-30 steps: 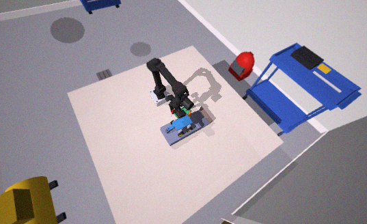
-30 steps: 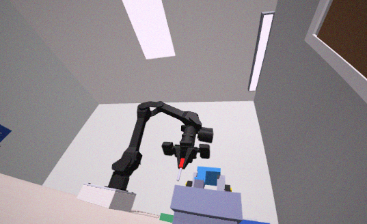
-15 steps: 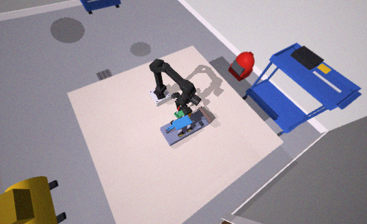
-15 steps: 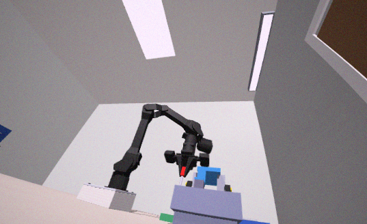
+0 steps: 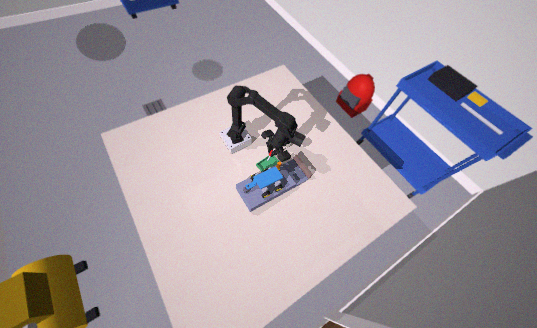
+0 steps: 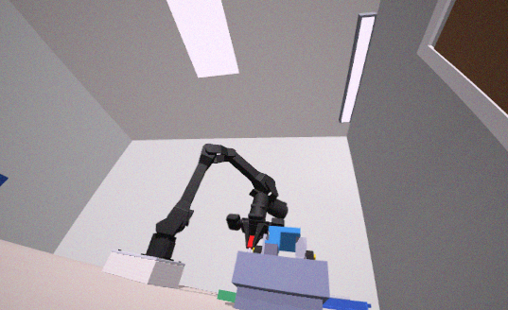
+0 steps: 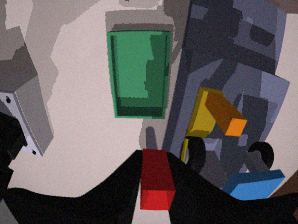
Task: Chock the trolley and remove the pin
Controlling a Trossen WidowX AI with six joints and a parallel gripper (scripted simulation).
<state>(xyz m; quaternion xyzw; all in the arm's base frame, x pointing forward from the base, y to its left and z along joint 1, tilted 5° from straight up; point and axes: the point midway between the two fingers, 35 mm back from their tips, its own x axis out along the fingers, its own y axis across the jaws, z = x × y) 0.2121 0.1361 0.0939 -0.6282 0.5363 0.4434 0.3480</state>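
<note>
My gripper tip is 20 mm past the green tray and 140 mm above it. Round my gripper tip: blue trolley: 120 mm ahead, 70 mm to the right, 30 mm below; red-headed stop pin: right at my gripper tip; yellow chock: 60 mm ahead, 10 mm to the left, 50 mm below.
</note>
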